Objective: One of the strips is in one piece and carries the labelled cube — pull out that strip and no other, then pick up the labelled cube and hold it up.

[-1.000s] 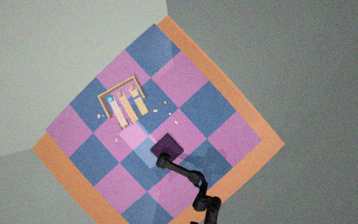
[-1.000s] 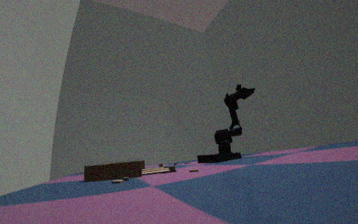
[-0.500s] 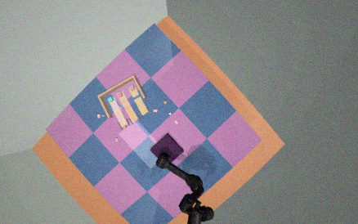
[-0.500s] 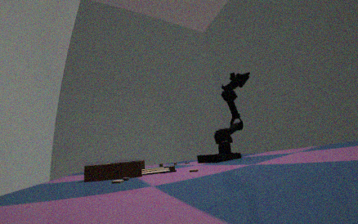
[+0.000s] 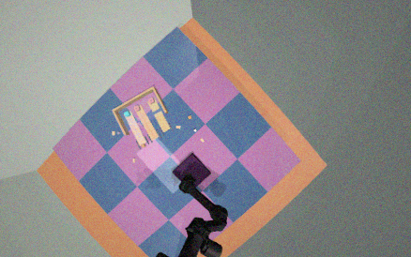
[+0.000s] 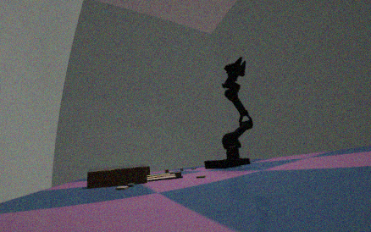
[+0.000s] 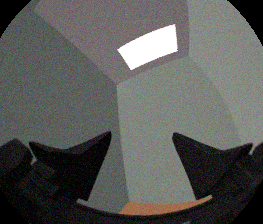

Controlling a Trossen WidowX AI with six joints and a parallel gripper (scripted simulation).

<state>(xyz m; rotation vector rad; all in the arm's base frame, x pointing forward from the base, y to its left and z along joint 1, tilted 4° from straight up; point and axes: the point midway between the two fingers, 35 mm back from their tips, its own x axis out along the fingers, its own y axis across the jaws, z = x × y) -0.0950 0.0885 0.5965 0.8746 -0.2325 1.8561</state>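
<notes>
My gripper tip is now 55 cm short of the strip, 23 cm to the left of it and 64 cm above it.
</notes>
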